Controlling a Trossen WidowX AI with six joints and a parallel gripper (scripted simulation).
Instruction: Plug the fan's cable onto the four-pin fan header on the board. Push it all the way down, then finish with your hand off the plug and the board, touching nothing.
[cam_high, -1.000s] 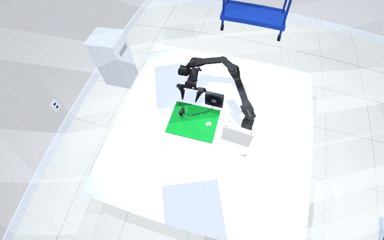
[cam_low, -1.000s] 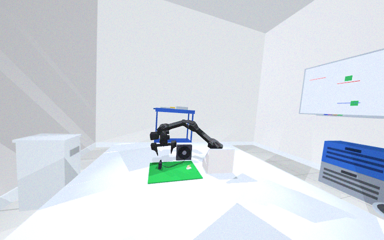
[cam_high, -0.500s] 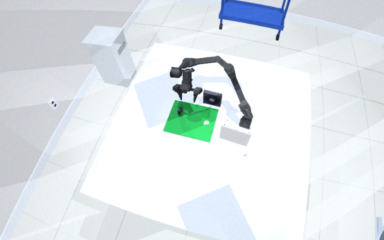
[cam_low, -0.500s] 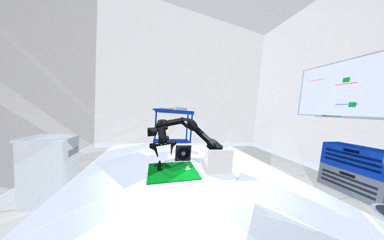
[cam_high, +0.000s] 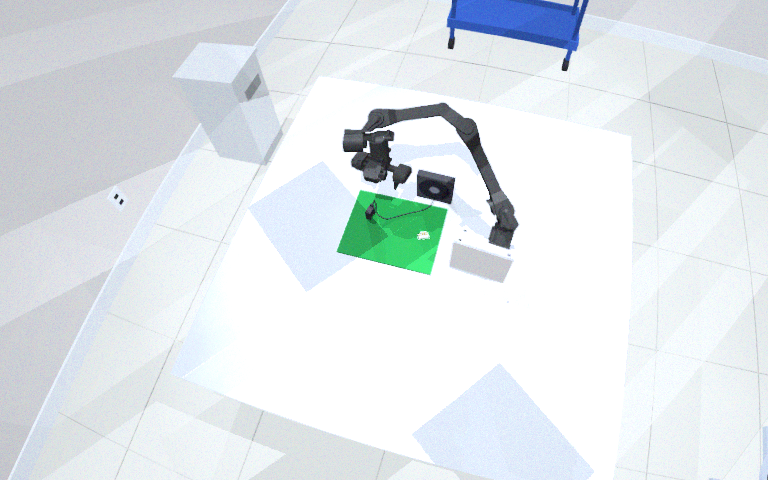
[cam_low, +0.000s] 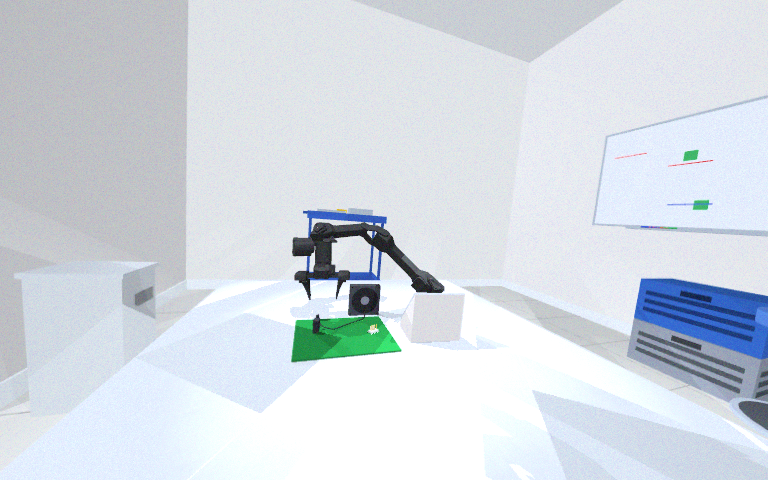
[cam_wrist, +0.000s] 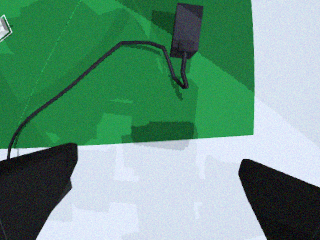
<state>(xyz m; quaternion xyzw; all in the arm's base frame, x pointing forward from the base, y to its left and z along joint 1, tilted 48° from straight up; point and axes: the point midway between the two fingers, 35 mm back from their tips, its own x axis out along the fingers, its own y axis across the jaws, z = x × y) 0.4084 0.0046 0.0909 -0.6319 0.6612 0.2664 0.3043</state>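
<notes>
Now: gripper tip 80 mm to the right of the black fan plug, 60 mm above it and 10 mm short of it. From my gripper tip the other things lie so: black fan 160 mm behind, 60 mm to the right, 20 mm below; then white four-pin header 170 mm behind, 90 mm to the left, 80 mm below; then green board 100 mm to the left, 90 mm below, 80 mm behind.
</notes>
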